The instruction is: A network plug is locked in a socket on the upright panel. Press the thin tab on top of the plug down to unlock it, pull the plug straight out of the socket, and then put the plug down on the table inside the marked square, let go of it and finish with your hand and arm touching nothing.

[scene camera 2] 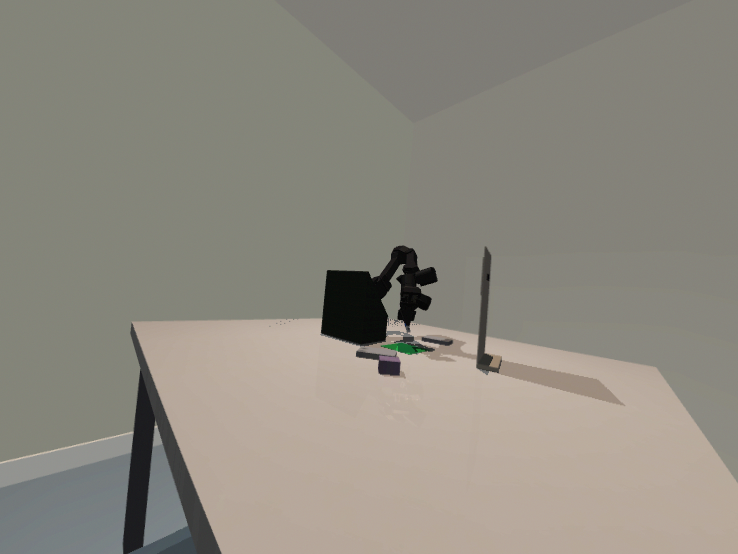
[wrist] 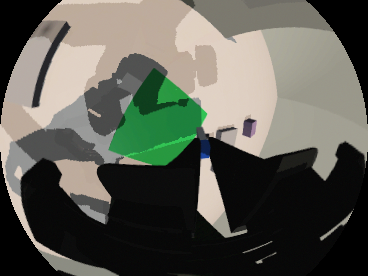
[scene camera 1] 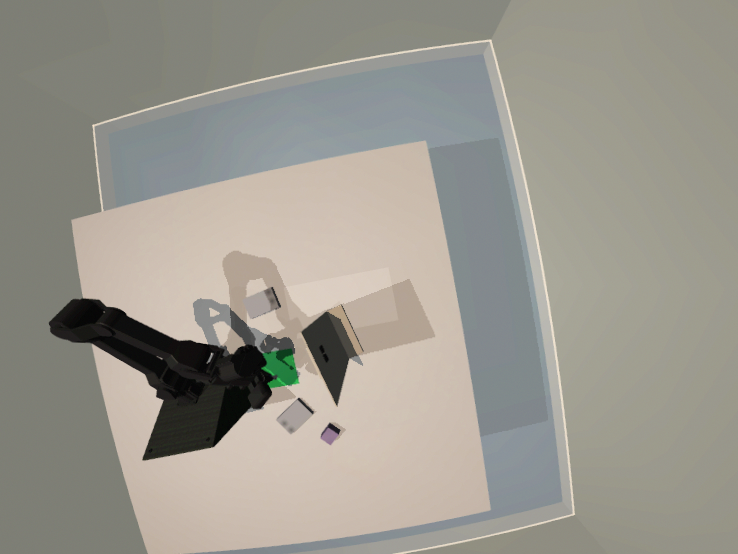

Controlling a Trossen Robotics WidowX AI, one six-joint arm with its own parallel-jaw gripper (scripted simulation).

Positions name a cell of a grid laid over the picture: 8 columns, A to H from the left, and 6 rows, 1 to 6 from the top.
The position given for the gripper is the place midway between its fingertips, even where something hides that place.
In view: the gripper (scene camera 1: C5), a grey block (scene camera 1: D5), a green marked square (scene camera 1: D4) and an upright panel (scene camera 1: D4).
The gripper also shows in scene camera 2 (scene camera 2: E4) and in the wrist view (wrist: E4). The green marked square also shows in the wrist view (wrist: D3). The upright panel also shows in scene camera 2 (scene camera 2: F4).
